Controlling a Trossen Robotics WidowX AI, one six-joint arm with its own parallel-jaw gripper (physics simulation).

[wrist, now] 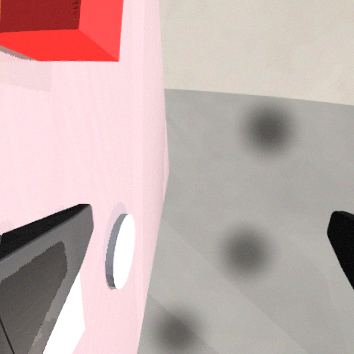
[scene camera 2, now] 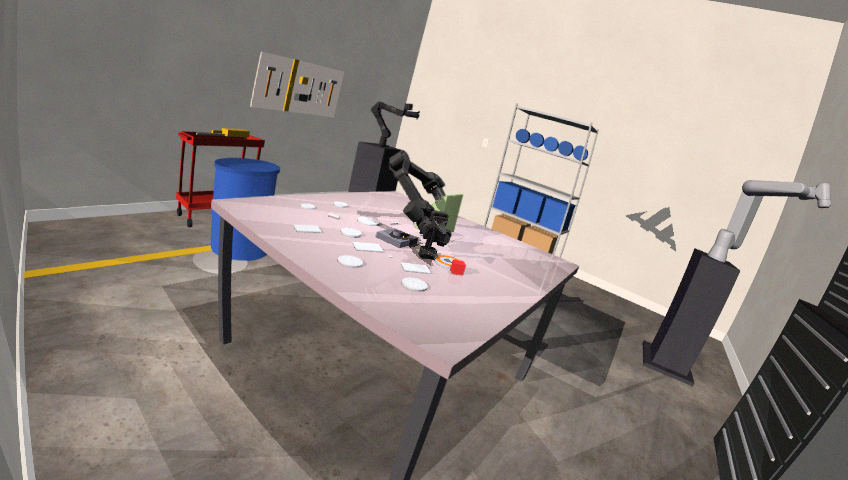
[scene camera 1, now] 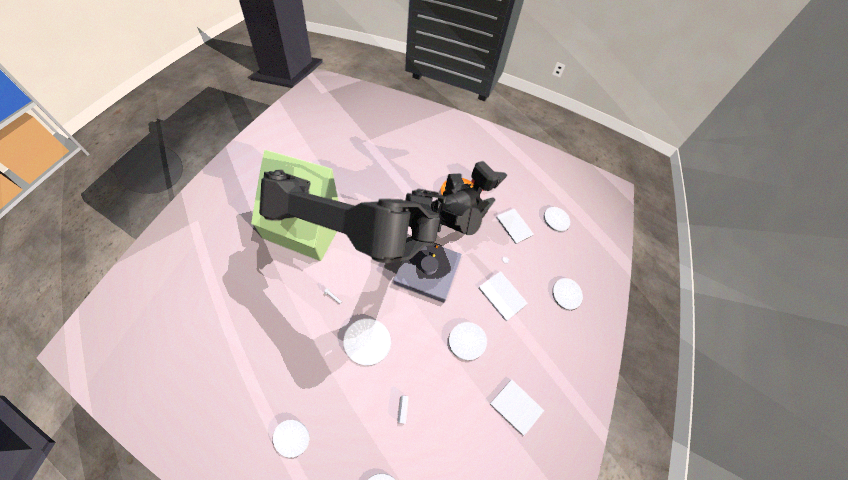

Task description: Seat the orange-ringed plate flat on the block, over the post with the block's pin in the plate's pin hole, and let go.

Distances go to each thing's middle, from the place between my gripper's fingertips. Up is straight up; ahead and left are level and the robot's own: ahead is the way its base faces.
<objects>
My hand is 70 mm above the red cube (wrist: 42, 37), 60 mm to the right of it and 50 mm past it. The rest, counted from my hand: grey block (scene camera 1: 409, 276) (250 mm to the right, 100 mm behind, 80 mm below).
</objects>
